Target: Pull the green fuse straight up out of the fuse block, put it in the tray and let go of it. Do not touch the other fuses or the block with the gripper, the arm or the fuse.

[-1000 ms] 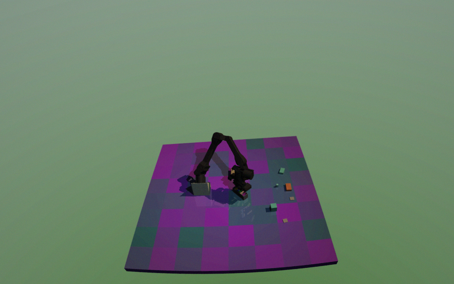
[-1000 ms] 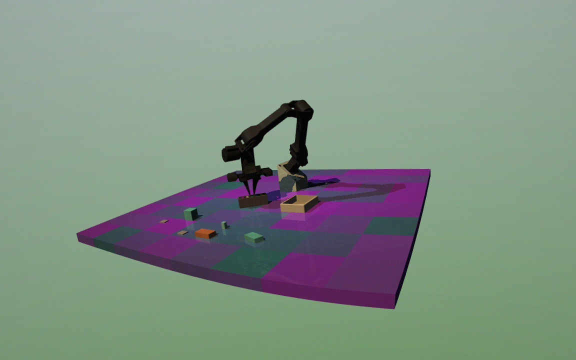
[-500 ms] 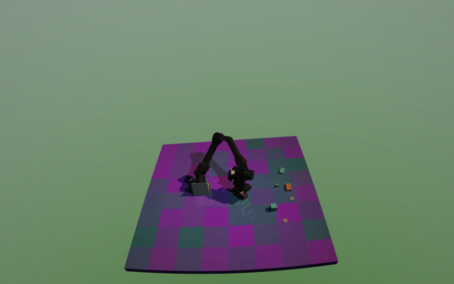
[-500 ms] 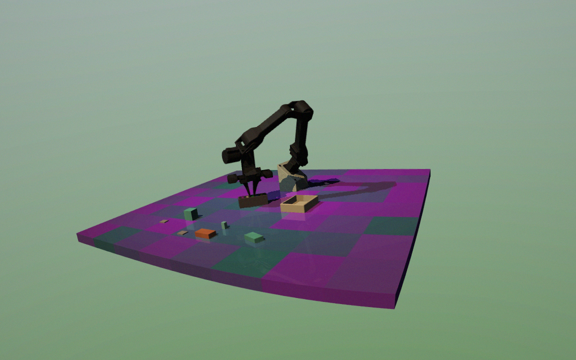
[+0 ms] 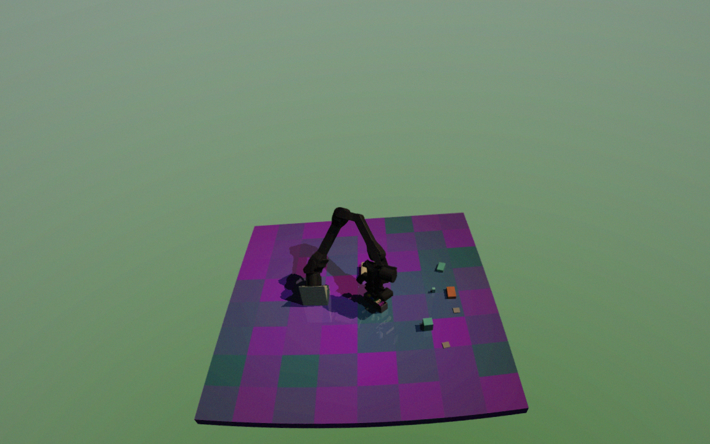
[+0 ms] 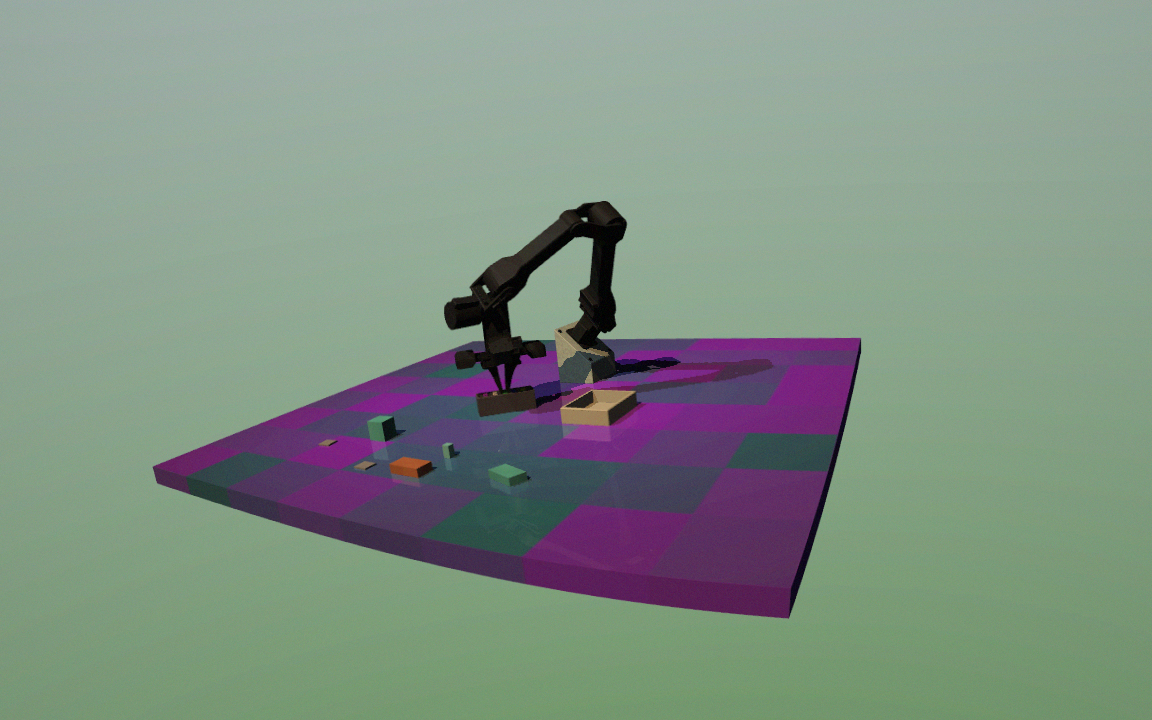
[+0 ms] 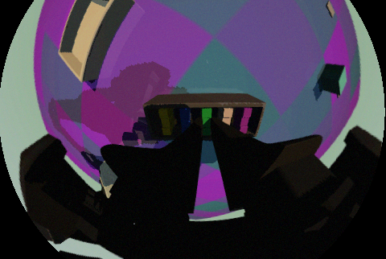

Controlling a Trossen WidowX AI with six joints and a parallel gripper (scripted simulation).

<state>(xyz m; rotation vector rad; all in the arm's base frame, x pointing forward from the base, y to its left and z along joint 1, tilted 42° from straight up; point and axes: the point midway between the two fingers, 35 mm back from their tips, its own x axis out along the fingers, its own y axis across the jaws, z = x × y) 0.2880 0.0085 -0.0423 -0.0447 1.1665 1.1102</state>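
The blue fuse is 1 cm to the left of my gripper tip, 1 cm below it and 1 cm behind it. From my gripper tip the other things lie so: magenta fuse (3 cm to the right, 3 cm ahead, 1 cm below); green fuse (1 cm below); yellow fuse (3 cm to the left, 3 cm behind, 1 cm below).
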